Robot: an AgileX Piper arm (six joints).
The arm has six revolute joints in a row. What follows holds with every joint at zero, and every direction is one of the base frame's. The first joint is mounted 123 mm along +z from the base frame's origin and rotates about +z. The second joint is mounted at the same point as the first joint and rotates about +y. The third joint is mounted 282.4 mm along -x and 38.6 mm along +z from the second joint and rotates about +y. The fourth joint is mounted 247.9 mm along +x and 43.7 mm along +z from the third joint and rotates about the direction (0.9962, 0, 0.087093). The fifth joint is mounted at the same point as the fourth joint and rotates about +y. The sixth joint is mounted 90.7 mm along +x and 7.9 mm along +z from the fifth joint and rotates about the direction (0.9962, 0, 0.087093). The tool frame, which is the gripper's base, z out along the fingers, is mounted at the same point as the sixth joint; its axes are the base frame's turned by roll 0, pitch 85.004 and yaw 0 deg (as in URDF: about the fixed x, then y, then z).
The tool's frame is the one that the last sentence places.
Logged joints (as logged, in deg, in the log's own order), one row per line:
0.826 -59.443 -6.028 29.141 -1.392 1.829
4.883 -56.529 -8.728 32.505 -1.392 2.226
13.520 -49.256 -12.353 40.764 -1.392 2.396
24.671 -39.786 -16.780 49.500 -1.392 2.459
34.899 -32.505 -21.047 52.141 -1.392 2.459
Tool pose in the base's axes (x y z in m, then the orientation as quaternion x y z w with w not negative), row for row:
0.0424 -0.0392 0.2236 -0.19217 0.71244 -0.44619 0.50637
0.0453 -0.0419 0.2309 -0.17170 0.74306 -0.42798 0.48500
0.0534 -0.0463 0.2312 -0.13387 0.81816 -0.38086 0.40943
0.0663 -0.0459 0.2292 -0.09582 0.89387 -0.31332 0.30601
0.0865 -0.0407 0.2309 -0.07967 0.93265 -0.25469 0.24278
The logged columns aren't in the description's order. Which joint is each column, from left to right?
Columns, left to right: joint 2, joint 4, joint 3, joint 5, joint 1, joint 6.
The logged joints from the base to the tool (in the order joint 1, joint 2, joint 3, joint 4, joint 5, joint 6), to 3 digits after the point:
-1.392 0.826 -6.028 -59.443 29.141 1.829
-1.392 4.883 -8.728 -56.529 32.505 2.226
-1.392 13.520 -12.353 -49.256 40.764 2.396
-1.392 24.671 -16.780 -39.786 49.500 2.459
-1.392 34.899 -21.047 -32.505 52.141 2.459

